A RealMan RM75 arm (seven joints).
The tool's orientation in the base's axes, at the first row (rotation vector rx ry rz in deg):
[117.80, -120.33, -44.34]
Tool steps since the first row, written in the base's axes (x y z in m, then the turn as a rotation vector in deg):
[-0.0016, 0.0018, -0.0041, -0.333, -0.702, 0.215]
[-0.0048, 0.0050, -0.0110, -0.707, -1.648, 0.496]
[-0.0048, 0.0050, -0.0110, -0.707, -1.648, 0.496]
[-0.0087, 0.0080, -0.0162, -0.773, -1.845, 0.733]
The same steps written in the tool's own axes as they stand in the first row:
[-0.0005, -0.0003, 0.0047, 0.641, 0.422, -0.246]
[-0.0014, -0.0005, 0.0129, 1.502, 0.919, -0.601]
[-0.0014, -0.0005, 0.0129, 1.502, 0.919, -0.601]
[-0.0025, 0.0007, 0.0199, 1.632, 1.087, -0.834]

